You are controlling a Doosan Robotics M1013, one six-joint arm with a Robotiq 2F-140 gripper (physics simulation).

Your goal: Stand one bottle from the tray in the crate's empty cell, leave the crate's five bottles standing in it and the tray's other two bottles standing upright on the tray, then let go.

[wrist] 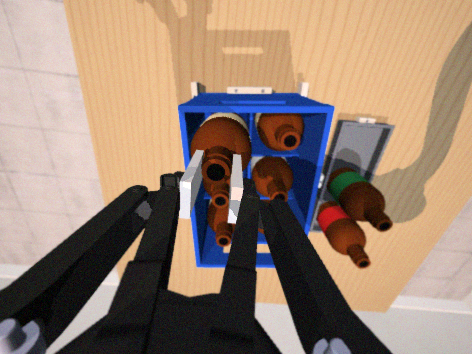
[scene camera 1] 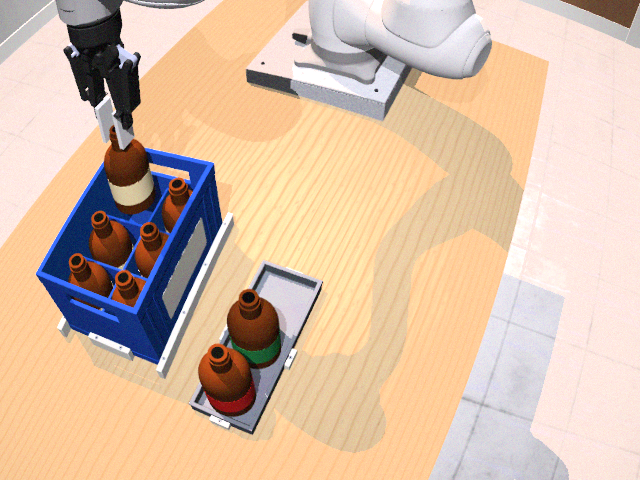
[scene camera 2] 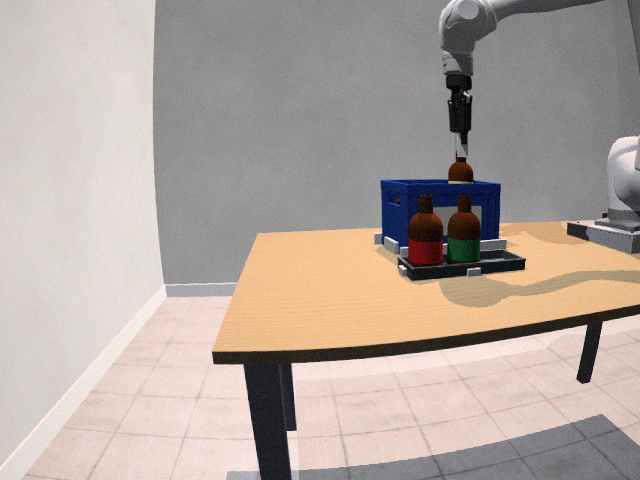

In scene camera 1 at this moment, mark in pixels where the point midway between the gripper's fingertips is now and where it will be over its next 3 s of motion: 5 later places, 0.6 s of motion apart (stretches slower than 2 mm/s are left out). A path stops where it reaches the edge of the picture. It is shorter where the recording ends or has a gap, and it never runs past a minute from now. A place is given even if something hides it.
My gripper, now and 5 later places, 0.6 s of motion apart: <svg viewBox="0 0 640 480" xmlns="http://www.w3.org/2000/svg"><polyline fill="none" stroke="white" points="118,139 120,148 123,155 125,163 127,169 130,177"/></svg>
